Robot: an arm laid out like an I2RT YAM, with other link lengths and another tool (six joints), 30 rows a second.
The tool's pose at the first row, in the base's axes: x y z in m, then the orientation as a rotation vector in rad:
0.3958 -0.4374 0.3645 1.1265 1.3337 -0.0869
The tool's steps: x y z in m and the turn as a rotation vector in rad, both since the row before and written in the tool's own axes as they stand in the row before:
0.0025 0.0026 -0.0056 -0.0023 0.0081 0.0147
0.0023 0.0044 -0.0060 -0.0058 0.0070 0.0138
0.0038 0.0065 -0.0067 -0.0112 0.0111 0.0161
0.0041 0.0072 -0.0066 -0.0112 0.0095 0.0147
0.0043 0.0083 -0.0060 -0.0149 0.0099 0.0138
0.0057 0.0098 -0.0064 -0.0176 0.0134 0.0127
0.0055 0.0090 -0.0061 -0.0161 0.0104 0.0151
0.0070 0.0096 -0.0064 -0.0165 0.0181 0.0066
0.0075 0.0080 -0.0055 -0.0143 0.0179 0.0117
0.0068 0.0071 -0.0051 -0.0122 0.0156 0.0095
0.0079 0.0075 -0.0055 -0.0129 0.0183 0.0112
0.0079 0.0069 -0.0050 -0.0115 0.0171 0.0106
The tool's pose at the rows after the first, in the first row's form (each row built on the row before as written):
0.3942 -0.4310 0.3650 1.1356 1.3322 -0.0701
0.3934 -0.4235 0.3669 1.1410 1.3299 -0.0522
0.3937 -0.4137 0.3692 1.1439 1.3292 -0.0267
0.3945 -0.4035 0.3718 1.1455 1.3278 -0.0031
0.3963 -0.3930 0.3750 1.1434 1.3266 0.0225
0.3989 -0.3807 0.3784 1.1385 1.3286 0.0511
0.4009 -0.3691 0.3815 1.1361 1.3267 0.0787
0.4033 -0.3561 0.3842 1.1282 1.3361 0.1048
0.4054 -0.3441 0.3854 1.1255 1.3428 0.1331
0.4069 -0.3332 0.3866 1.1227 1.3490 0.1571
0.4084 -0.3211 0.3875 1.1206 1.3563 0.1844
0.4098 -0.3096 0.3881 1.1190 1.3631 0.2097

